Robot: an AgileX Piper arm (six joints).
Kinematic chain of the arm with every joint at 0, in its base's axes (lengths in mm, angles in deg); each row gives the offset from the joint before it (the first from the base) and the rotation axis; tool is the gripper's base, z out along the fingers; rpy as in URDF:
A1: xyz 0 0 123 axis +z
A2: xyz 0 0 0 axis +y
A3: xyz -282.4 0 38.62 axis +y
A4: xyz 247.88 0 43.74 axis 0.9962 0 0.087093
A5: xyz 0 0 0 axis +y
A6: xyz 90.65 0 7.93 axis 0.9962 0 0.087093
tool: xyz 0 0 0 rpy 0 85.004 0
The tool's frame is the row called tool.
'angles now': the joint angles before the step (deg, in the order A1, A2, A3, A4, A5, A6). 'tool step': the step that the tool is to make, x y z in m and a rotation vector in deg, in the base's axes. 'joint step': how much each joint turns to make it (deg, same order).
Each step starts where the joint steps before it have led.
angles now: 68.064, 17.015, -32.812, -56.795, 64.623, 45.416
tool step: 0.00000, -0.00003, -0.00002, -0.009, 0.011, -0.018
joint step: -0.003, 0.000, 0.000, 0.002, 0.020, -0.002
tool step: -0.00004, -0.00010, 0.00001, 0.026, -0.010, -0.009
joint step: -0.014, -0.028, 0.000, 0.003, -0.004, -0.003
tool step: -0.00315, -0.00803, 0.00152, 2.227, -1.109, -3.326
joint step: -4.479, -1.464, 0.008, 0.208, -1.492, 0.280
